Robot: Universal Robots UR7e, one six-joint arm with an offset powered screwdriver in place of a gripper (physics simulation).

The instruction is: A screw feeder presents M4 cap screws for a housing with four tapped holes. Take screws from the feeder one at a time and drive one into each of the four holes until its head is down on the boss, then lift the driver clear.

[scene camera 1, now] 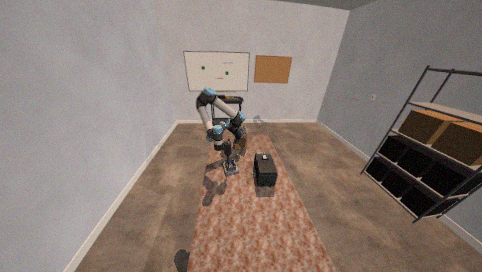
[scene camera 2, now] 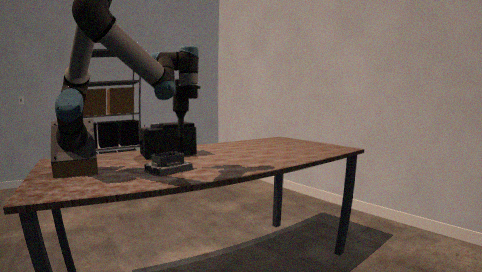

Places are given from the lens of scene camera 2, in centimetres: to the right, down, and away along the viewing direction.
screw feeder [scene camera 2: 152,143]: -44, 4, 131
